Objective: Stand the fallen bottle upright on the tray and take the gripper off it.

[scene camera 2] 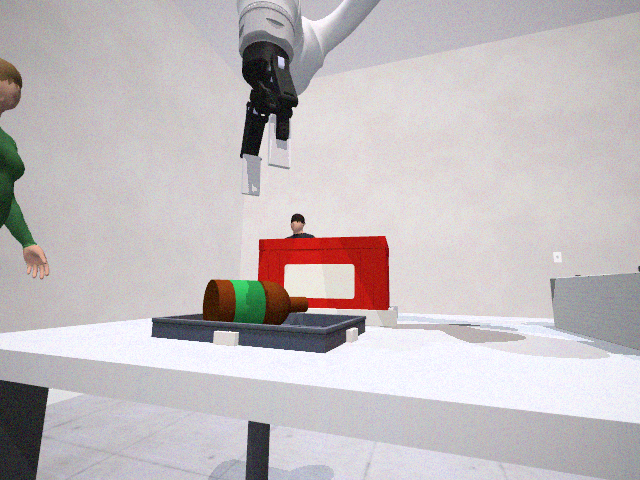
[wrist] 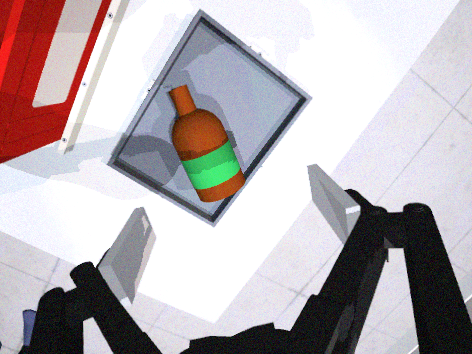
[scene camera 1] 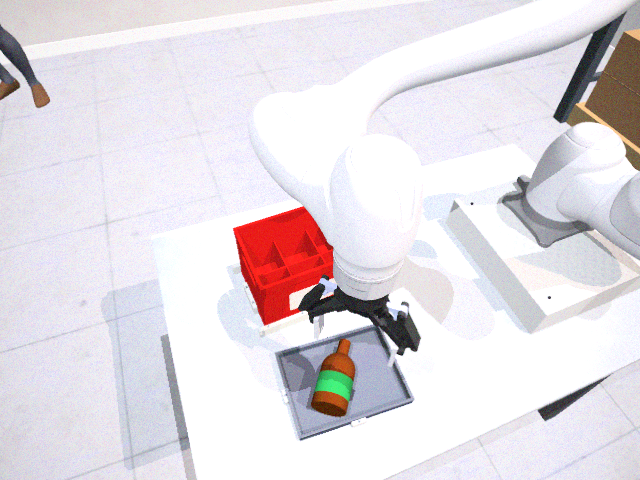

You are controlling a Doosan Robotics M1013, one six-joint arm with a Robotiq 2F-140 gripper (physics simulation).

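My gripper [scene camera 2: 263, 182] in sight. Gripper also in the wrist view [wrist: 228, 203] and in scene camera 1 [scene camera 1: 354, 345].
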